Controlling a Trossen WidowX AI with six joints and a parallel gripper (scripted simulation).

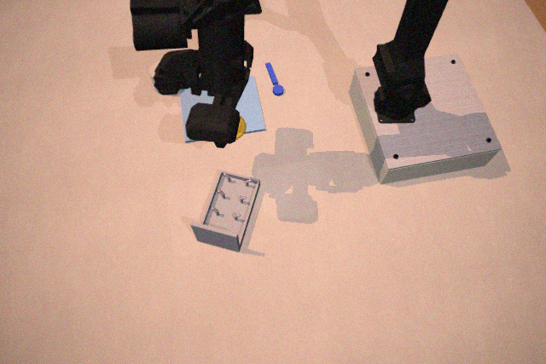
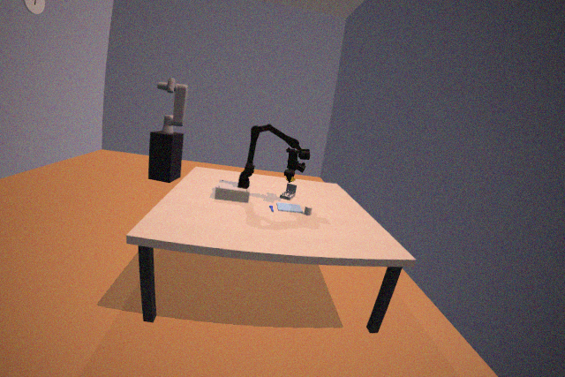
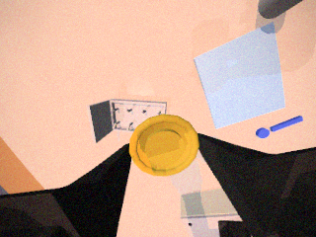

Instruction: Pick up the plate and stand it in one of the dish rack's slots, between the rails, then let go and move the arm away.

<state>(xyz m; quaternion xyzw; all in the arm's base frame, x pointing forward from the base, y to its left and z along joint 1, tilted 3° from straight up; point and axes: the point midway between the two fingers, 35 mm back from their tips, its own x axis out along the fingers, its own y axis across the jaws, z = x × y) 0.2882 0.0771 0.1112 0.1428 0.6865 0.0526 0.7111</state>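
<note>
The grey dish rack lies 80 mm to the left of my gripper tip and 120 mm below it. The rest, counted from my gripper tip: yellow plate (10 mm above); then light blue mat (20 mm ahead, 140 mm to the right, 140 mm below); then blue spoon (80 mm behind, 200 mm to the right, 140 mm below).
</note>
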